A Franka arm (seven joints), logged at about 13 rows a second.
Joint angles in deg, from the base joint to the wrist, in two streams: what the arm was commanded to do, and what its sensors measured. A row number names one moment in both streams.
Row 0, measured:
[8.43, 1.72, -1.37, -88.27, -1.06, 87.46, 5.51]
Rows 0 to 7, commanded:
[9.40, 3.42, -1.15, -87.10, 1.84, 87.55, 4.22]
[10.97, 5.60, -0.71, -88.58, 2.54, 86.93, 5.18]
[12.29, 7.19, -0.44, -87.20, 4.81, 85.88, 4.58]
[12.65, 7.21, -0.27, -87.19, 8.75, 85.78, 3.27]
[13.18, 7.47, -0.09, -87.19, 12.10, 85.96, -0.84]
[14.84, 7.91, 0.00, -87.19, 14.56, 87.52, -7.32]
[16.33, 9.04, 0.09, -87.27, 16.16, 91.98, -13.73]
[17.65, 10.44, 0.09, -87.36, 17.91, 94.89, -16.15]
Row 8, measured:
[15.66, 8.66, 0.33, -88.43, 15.03, 91.55, -9.55]
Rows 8 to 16, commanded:
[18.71, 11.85, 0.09, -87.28, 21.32, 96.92, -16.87]
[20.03, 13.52, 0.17, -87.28, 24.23, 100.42, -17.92]
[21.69, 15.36, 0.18, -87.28, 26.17, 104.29, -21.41]
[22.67, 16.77, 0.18, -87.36, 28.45, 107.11, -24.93]
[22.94, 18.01, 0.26, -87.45, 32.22, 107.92, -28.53]
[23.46, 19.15, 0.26, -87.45, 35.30, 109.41, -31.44]
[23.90, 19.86, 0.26, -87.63, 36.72, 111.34, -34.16]
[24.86, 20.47, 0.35, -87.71, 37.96, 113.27, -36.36]
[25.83, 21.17, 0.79, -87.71, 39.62, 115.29, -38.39]
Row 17, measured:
[24.17, 20.36, 0.71, -88.45, 36.54, 112.72, -34.27]
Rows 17 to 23, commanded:
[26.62, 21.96, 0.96, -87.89, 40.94, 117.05, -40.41]
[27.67, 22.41, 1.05, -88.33, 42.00, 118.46, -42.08]
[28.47, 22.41, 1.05, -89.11, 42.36, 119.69, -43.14]
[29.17, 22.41, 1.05, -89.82, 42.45, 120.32, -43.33]
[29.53, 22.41, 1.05, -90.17, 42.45, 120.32, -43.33]
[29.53, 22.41, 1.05, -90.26, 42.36, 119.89, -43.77]
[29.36, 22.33, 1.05, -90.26, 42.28, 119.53, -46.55]
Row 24, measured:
[29.53, 23.02, 1.25, -89.38, 40.82, 119.41, -42.29]
